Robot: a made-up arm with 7 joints. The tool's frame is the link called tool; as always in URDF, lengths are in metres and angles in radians.
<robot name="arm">
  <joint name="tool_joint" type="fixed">
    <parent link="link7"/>
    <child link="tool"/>
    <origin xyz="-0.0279 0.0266 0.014" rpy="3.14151 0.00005 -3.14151"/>
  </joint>
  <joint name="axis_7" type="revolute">
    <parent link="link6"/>
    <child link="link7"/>
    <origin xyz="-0.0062 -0.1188 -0.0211" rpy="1.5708 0 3.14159"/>
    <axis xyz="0 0 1"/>
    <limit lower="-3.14" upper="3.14"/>
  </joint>
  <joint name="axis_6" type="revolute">
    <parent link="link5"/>
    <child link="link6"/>
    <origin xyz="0.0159 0.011 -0.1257" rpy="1.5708 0 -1.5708"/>
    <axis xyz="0 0 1"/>
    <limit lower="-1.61" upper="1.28"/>
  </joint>
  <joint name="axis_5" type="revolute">
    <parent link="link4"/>
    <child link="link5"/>
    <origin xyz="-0.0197 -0.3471 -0.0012" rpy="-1.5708 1.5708 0"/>
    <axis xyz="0 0 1"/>
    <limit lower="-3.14" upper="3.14"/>
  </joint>
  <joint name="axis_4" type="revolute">
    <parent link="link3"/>
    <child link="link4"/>
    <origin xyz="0.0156 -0.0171 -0.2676" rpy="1.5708 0 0"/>
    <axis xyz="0 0 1"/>
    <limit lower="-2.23" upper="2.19"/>
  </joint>
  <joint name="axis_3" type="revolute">
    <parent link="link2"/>
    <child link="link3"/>
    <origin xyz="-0.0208 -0.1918 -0.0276" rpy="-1.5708 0 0"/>
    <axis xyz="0 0 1"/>
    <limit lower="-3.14" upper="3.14"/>
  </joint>
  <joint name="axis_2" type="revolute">
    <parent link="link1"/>
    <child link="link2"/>
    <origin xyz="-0.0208 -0.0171 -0.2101" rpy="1.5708 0 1.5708"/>
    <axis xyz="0 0 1"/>
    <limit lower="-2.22" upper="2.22"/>
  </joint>
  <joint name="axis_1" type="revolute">
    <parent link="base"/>
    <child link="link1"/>
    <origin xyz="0.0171 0.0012 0.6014" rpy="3.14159 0 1.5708"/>
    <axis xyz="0 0 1"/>
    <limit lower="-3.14" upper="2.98"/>
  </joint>
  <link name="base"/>
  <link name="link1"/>
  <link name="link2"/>
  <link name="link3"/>
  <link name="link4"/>
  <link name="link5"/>
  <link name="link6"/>
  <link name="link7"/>
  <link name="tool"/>
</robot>
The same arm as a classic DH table. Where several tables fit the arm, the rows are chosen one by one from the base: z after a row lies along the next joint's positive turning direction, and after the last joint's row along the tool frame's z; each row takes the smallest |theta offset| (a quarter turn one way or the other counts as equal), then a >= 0, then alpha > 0; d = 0 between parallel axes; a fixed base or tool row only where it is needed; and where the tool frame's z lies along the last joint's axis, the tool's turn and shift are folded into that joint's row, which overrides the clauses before.
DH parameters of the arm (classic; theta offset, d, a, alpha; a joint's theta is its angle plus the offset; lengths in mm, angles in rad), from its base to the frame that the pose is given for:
base (fixed): 0.0701 0 17.1 3.1416
axis_1: 0.0701 -811.5 -17.1 1.5708
axis_2: 0 -48.4 -20.8 -1.5708
axis_3: 0 -459.4 15.6 1.5708
axis_4: 0 15.9 -19.7 -1.5708
axis_5: 0 -472.8 -11 1.5708
axis_6: 0 -37 -6.2 -1.5708
axis_7: -0.7616 0 38.5 3.1416
tool (fixed): -0.7616 104.8 0 0
Joint limits (rad, base to tool): -3.14..2.98 -2.22..2.22 -3.14..3.14 -2.23..2.19 -3.14..3.14 -1.61..1.28 -3.14..3.14

